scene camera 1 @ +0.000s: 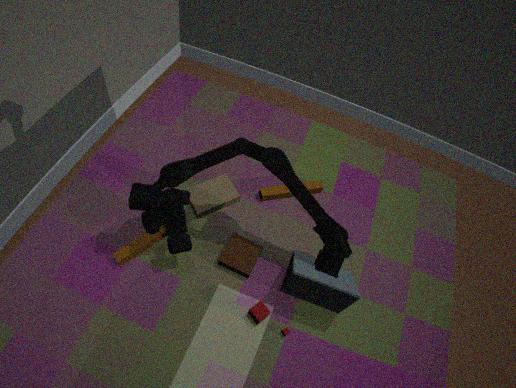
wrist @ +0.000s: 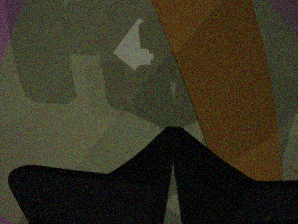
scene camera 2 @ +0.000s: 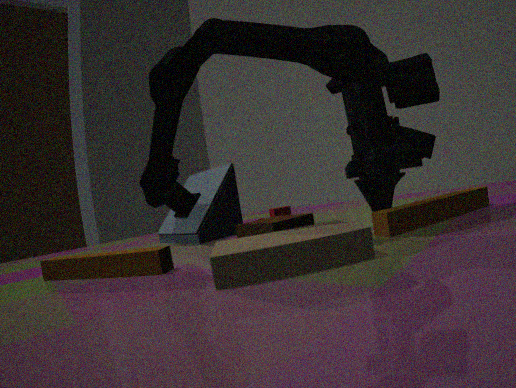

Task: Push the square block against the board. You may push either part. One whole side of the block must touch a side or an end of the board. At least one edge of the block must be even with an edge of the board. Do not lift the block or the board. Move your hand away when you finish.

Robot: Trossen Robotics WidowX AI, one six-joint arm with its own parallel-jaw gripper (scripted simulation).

My gripper (scene camera 2: 385, 225) is shut, with nothing in its grasp. Also in view: a brown square block (scene camera 1: 239, 255) and an orange board (scene camera 1: 135, 247).
The brown square block also shows in scene camera 2 (scene camera 2: 276, 223). My gripper is seen too in scene camera 1 (scene camera 1: 177, 234) and in the wrist view (wrist: 173, 133). The wrist view misses the brown square block: it is out of frame.
